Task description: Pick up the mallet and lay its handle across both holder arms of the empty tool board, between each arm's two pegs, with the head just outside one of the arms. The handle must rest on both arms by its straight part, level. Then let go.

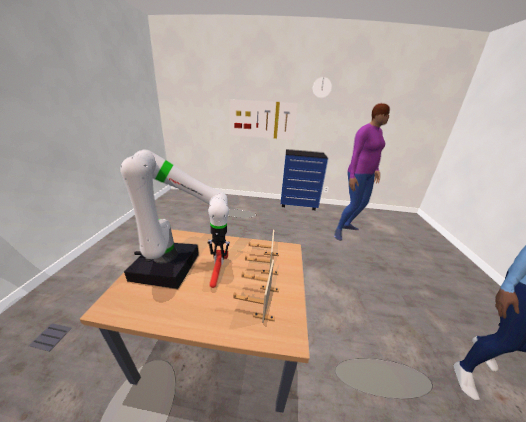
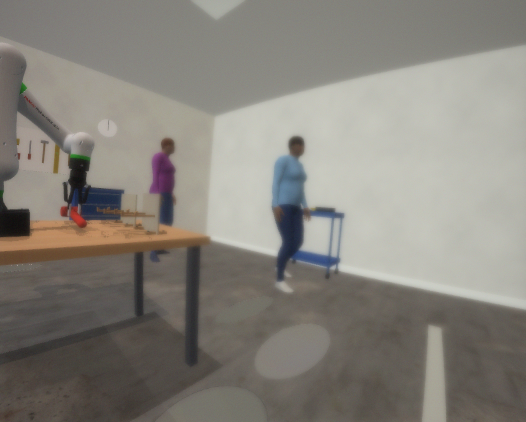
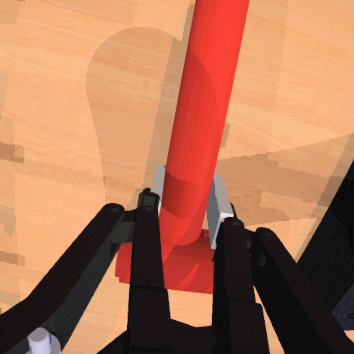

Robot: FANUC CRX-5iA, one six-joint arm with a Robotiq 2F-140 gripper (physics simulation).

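Where they show: gripper, between the fingertips: (image 1: 218, 262) (image 3: 185, 183); arm's base, origin of its link: (image 1: 165, 256).
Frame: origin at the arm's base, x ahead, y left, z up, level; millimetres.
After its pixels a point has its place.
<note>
The red mallet is in my gripper (image 1: 218, 252) @[x 340, y -15, z -21 mm] (image 2: 75, 200) (image 3: 187, 200) @[x 340, y -15, z -21 mm], which is shut on its handle close to the head. The mallet's handle (image 1: 216, 272) @[x 344, y -110, z -11 mm] (image 2: 78, 217) @[x 330, y -133, z -15 mm] (image 3: 205, 95) @[x 340, y -90, z -6 mm] points toward the near side of the table; its head (image 1: 225, 254) (image 2: 64, 211) @[x 306, y 20, z 2 mm] (image 3: 175, 267) @[x 342, y 36, z 24 mm] is partly hidden by the fingers. The mallet is low over the tabletop, between the robot base and the holders; whether it touches is unclear. Two upright tool board panels (image 1: 268, 292) @[x 646, y -270, z 20 mm] (image 2: 151, 209) @[x 636, y -276, z 38 mm] stand to the right, with pegged wooden arms (image 1: 250, 298) @[x 554, y -306, z 13 mm] pointing toward the mallet. No tool shows on those arms.
The black robot base (image 1: 162, 267) @[x 25, y -109, z 5 mm] (image 2: 15, 222) @[x 87, y -183, z -27 mm] (image 3: 335, 260) @[x 161, y 59, z -29 mm] stands on the wooden table (image 1: 200, 325) @[x 316, y -401, z -83 mm] (image 2: 175, 241) @[x 622, y -515, z -93 mm], left of the mallet. A blue drawer cabinet (image 1: 304, 180), a person in purple (image 1: 367, 150) (image 2: 162, 172) and a person in light blue (image 2: 290, 182) are away from the table.
</note>
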